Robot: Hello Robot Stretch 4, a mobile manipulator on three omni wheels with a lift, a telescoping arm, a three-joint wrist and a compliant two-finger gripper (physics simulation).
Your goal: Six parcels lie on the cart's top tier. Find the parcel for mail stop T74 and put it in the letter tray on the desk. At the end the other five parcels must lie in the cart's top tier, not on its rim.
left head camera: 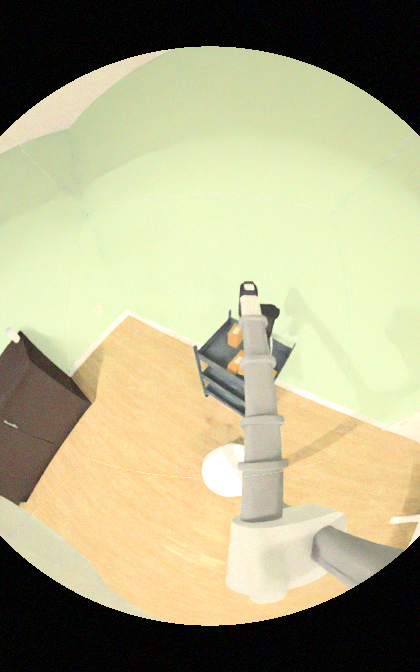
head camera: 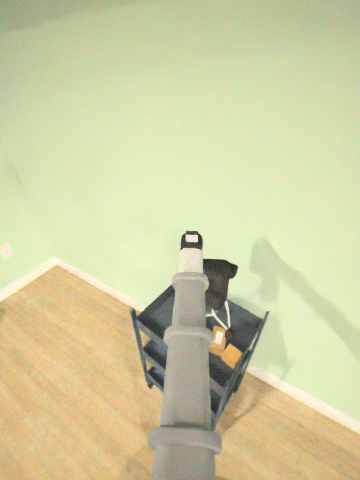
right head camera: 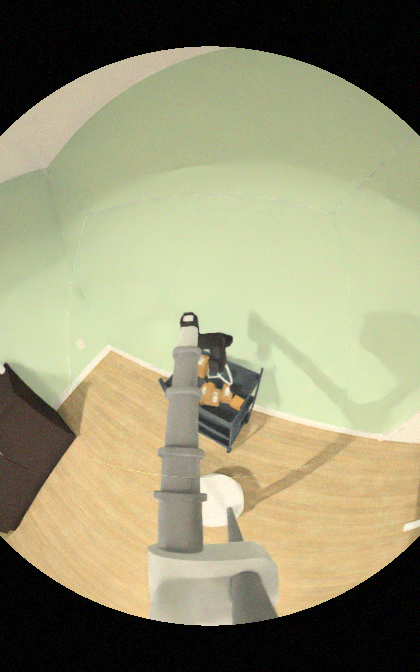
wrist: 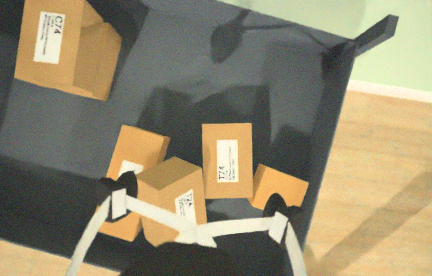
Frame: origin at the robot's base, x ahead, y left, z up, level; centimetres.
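Seen in the pictures: gripper, fingertip midpoint: (head camera: pixel 211 328) (wrist: pixel 201 199).
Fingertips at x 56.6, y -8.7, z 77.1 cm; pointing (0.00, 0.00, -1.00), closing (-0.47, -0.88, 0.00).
A point is followed by its place in that frame.
The T74 parcel (wrist: pixel 212 150) @[x 60.0, y -11.1, z 68.5 cm] lies label up on the floor of the dark cart's (head camera: pixel 141 350) @[x 63.6, y 22.7, z 43.1 cm] (left head camera: pixel 200 370) (right head camera: pixel 214 421) (wrist: pixel 327 130) @[x 57.7, y -25.1, z 68.5 cm] top tier. My gripper (wrist: pixel 201 199) @[x 56.6, y -8.7, z 77.1 cm] (right head camera: pixel 220 375) is open above the parcels, its two pads spread left and right of the T74 parcel in the wrist view, with nothing visibly held. A tilted parcel (wrist: pixel 170 200) @[x 56.7, y -5.1, z 72.6 cm] with a partly hidden label stands close left of it, and another parcel (wrist: pixel 145 142) @[x 63.6, y -3.8, z 68.7 cm] is behind that. A plain-topped parcel (wrist: pixel 287 185) @[x 53.0, y -18.2, z 68.5 cm] touches its right side. The C74 parcel (wrist: pixel 67 30) @[x 76.7, y -1.2, z 73.5 cm] lies farther away, against another brown box shape (wrist: pixel 100 60) @[x 74.7, y -1.9, z 68.5 cm]. The letter tray does not show.
A dark brown desk or cabinet (left head camera: pixel 45 400) (right head camera: pixel 35 440) stands at the left. The green wall is close behind the cart. My round white base (left head camera: pixel 222 470) (right head camera: pixel 220 500) is on the wood floor before the cart. My extended arm (head camera: pixel 187 380) @[x 22.7, y 0.0, z 118.8 cm] hides part of the cart.
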